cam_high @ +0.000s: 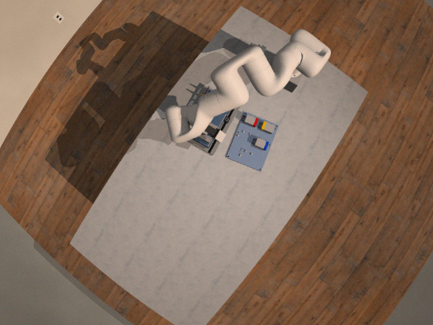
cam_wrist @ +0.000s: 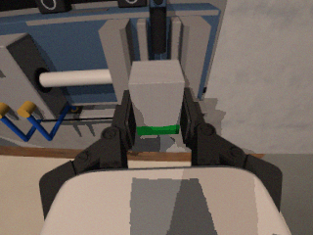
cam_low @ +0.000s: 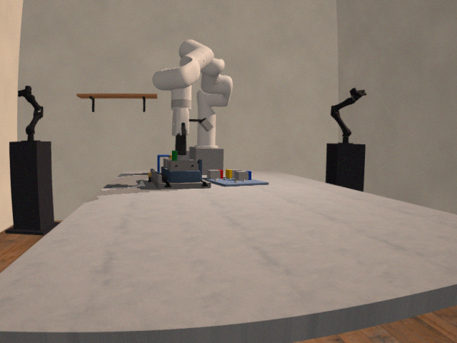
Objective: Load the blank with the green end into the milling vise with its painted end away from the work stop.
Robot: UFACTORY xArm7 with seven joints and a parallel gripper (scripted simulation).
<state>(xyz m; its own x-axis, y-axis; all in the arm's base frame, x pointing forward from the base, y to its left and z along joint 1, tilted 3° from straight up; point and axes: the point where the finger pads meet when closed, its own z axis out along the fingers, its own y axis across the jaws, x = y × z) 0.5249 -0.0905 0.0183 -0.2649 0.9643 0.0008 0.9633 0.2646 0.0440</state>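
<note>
The green-ended blank is 20 mm below my hand. From my hand the other things lie so: milling vise: 70 mm behind, 10 mm to the right, 100 mm below; then fixed jaw: 30 mm ahead, 10 mm to the left, 60 mm below; then work stop rod: 10 mm behind, 50 mm to the left, 50 mm below.
</note>
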